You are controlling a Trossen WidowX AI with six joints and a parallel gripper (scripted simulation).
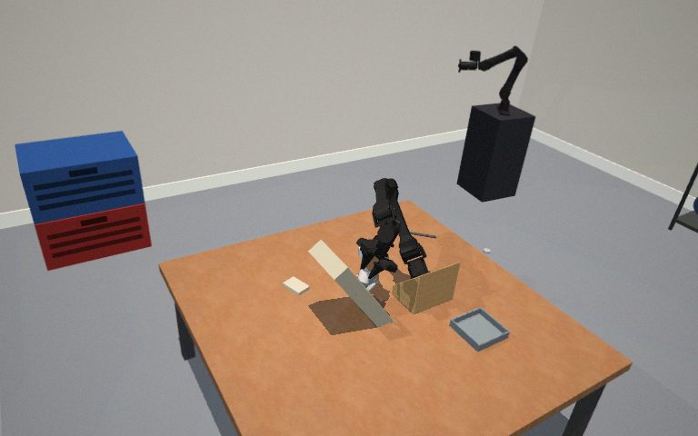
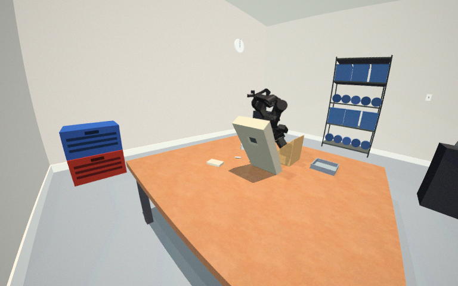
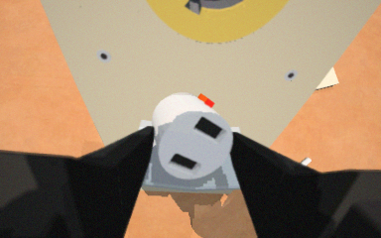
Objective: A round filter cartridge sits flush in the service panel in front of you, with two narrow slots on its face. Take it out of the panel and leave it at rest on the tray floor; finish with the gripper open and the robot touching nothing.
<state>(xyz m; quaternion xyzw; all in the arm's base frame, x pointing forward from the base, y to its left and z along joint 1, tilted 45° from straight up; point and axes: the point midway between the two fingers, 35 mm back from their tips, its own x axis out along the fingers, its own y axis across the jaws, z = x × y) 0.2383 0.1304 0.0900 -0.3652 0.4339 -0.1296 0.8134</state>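
Now: the grey bracket 5 cm below my gripper tip and 1 cm behind it. Also, from my gripper tip: beige service panel: 4 cm ahead, 3 cm below; then round white filter cartridge: right at my gripper tip; then thin white pin: 23 cm to the right, 18 cm below, 1 cm behind.
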